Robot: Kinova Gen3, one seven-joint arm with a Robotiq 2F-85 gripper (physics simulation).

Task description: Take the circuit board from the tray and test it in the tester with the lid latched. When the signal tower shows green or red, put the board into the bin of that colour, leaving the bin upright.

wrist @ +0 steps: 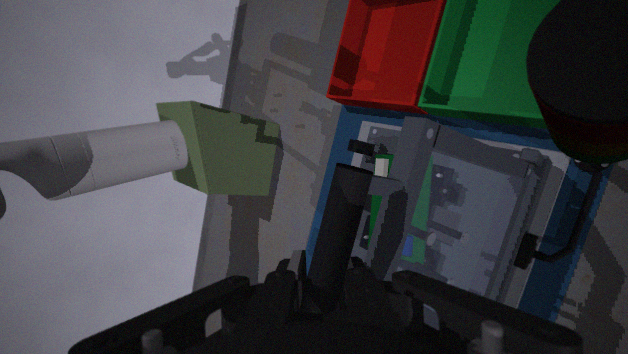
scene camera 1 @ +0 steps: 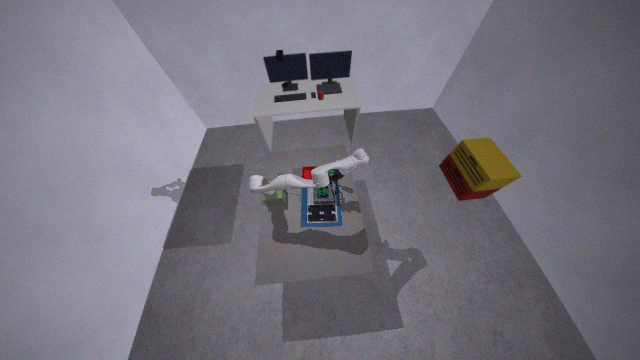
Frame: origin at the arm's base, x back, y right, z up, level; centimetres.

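Where they show: gripper, between the fingertips: (wrist: 320,266); arm's base, origin of its link: (wrist: 176,144).
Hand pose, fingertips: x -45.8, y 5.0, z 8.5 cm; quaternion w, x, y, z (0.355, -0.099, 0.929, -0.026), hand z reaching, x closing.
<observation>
Each offset is from my fingertips to the top centre of the thing. "spot": to the spot under its first point.
My gripper (wrist: 320,266) is shut on a black bar-like handle @[spot: dx -3.5, dy -4.5, dz +3.3 cm] (wrist: 347,200) at the left side of the grey tester (scene camera 1: 324,201) (wrist: 419,155). The see-through lid @[dx -4.9, dy -1.1, dz -1.3 cm] (wrist: 480,215) lies over the tester's right part in the wrist view; whether it is latched I cannot tell. The green circuit board (scene camera 1: 322,192) (wrist: 422,220) shows in the tester, partly under the lid. The black tray @[spot: dx +7.1, dy +15.0, dz -23.9 cm] (scene camera 1: 321,213) is in front of the tester. The red bin @[dx +12.4, dy -23.0, dz -19.7 cm] (scene camera 1: 309,172) (wrist: 392,55) and green bin @[dx -2.6, dy -21.4, dz -19.7 cm] (wrist: 492,60) stand upright behind it. The signal tower @[dx -10.4, dy -10.5, dz +1.4 cm] (wrist: 580,75) shows dim red and green bands; which is lit is unclear.
The blue base (scene camera 1: 304,215) (wrist: 542,280) carries the tester and tray. The arm's green pedestal (scene camera 1: 274,198) (wrist: 237,155) stands at the left. A bent black rod (wrist: 587,215) runs along the tester's right. A white desk (scene camera 1: 300,105) with monitors stands at the back, yellow and red boxes (scene camera 1: 487,162) at the right.
</observation>
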